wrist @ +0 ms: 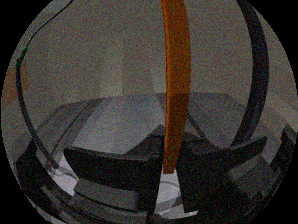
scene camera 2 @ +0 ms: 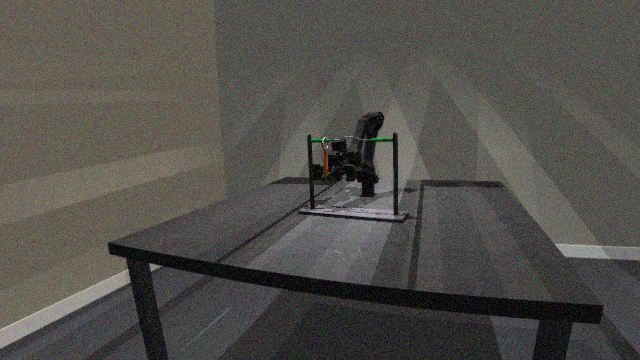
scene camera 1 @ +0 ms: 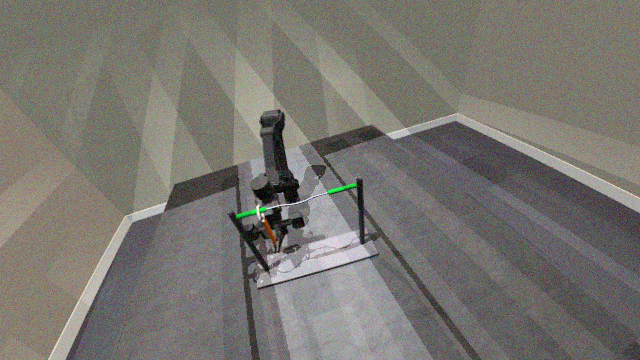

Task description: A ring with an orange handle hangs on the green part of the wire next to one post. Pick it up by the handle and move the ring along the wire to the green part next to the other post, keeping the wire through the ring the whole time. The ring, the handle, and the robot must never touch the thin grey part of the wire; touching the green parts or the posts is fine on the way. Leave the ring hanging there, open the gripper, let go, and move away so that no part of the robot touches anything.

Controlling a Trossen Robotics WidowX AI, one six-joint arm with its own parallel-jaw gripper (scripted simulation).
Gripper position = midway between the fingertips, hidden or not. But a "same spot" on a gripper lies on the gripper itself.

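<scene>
The wrist view catches the gripper at [wrist: 107, 181], and that is the same spot on it as [scene camera 2: 336, 169]. The gripper also appears in scene camera 1 [276, 252].
</scene>
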